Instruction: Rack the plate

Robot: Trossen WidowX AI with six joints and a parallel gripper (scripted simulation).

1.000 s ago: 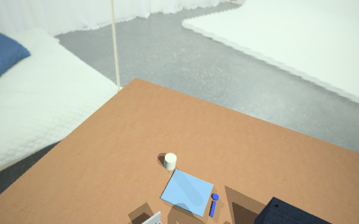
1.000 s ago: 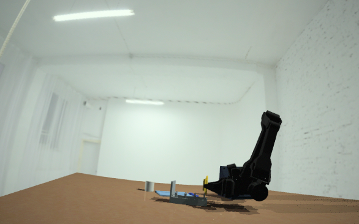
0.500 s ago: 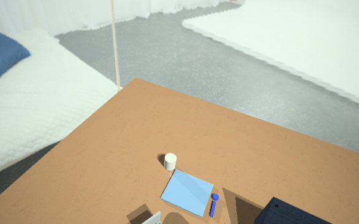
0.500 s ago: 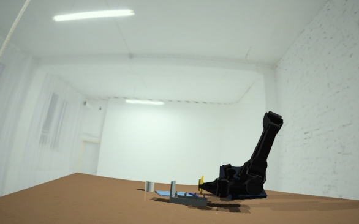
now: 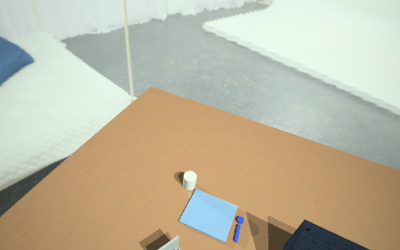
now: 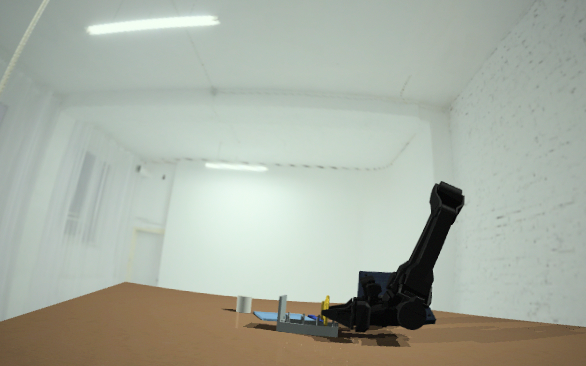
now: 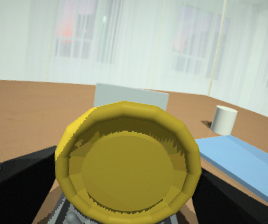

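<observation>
My gripper tip is 10 mm past the yellow plate. From my gripper tip the other things lie so: light blue mat (210 mm to the right, 50 mm below, 10 mm ahead); then grey dish rack (30 mm below, 20 mm ahead, 10 mm to the right); then blue spoon (210 mm to the right, 90 mm behind, 50 mm below).
</observation>
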